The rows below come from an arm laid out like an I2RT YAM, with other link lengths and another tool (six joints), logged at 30 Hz.
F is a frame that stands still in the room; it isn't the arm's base.
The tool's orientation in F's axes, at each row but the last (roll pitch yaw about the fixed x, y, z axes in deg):
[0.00 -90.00 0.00]
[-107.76 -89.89 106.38]
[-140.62 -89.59 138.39]
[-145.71 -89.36 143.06]
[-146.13 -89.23 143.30]
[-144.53 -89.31 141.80]
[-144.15 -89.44 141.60]
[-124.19 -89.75 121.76]
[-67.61 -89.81 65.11]
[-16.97 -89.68 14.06]
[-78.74 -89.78 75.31]
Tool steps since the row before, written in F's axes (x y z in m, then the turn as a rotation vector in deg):
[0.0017 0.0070 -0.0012 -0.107 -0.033 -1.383]
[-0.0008 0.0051 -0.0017 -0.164 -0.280 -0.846]
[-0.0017 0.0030 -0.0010 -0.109 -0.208 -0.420]
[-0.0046 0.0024 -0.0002 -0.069 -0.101 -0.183]
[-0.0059 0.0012 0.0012 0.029 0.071 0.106]
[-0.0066 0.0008 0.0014 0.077 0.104 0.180]
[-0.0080 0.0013 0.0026 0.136 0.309 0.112]
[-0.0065 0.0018 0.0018 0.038 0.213 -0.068]
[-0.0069 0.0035 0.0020 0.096 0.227 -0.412]
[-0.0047 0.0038 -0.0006 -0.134 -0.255 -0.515]
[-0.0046 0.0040 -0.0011 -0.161 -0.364 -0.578]
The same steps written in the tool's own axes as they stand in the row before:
[-0.0012 0.0070 -0.0017 -1.383 -0.033 0.107]
[-0.0017 0.0051 0.0009 -0.846 -0.282 0.158]
[-0.0010 0.0029 0.0018 -0.420 -0.210 0.103]
[-0.0001 0.0022 0.0047 -0.183 -0.103 0.066]
[0.0013 0.0009 0.0059 0.106 0.072 -0.027]
[0.0015 0.0005 0.0066 0.180 0.106 -0.074]
[0.0027 0.0009 0.0080 0.113 0.314 -0.123]
[0.0018 0.0015 0.0066 -0.067 0.215 -0.029]
[0.0020 0.0032 0.0070 -0.411 0.232 -0.087]
[-0.0006 0.0036 0.0049 -0.516 -0.261 0.118]
[-0.0011 0.0037 0.0048 -0.580 -0.371 0.138]

